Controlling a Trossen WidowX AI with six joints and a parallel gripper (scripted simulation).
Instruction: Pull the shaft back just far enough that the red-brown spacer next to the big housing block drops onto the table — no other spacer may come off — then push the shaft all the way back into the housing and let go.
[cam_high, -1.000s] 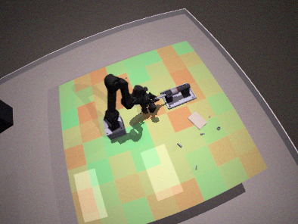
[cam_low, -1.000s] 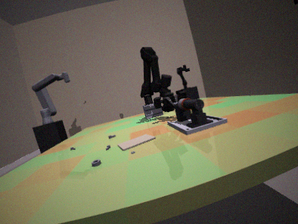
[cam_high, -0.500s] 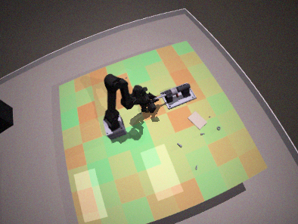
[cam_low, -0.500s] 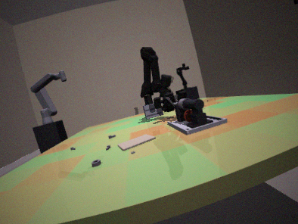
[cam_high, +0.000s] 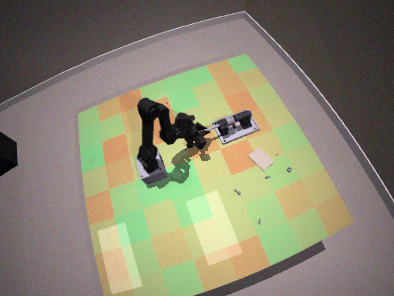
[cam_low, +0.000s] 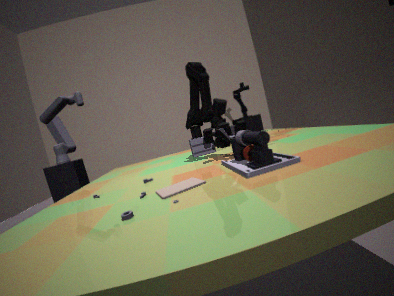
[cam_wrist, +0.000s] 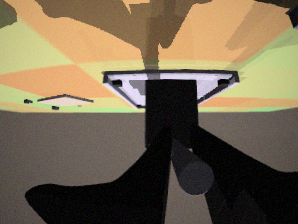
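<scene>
Right now the shaft is 50 mm ahead of my gripper tip, 10 mm to the right of it and 20 mm above it. Also, from my gripper tip: flat tan plate: 160 mm ahead, 260 mm to the right, 60 mm below; red-brown spacer: 140 mm ahead, 20 mm to the right, 30 mm below.
</scene>
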